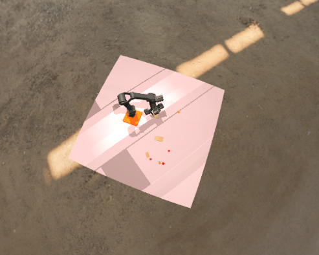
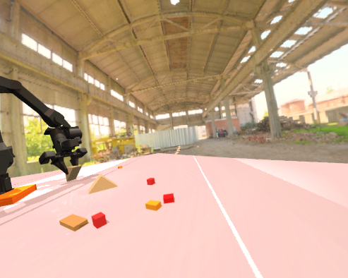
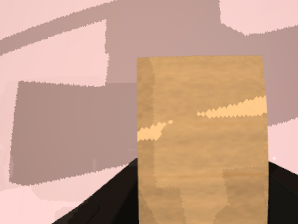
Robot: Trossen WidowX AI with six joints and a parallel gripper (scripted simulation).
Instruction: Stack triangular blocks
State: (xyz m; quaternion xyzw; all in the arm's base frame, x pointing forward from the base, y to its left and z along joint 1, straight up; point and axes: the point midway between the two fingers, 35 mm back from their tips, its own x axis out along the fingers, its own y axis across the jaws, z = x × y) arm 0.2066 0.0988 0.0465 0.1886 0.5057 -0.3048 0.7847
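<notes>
The triangular block is 200 mm to the right of my gripper tip, 130 mm ahead of it and 10 mm below it. From my gripper tip the other things lie so: brown flat tile 380 mm to the right, 90 mm ahead, 30 mm below.
</notes>
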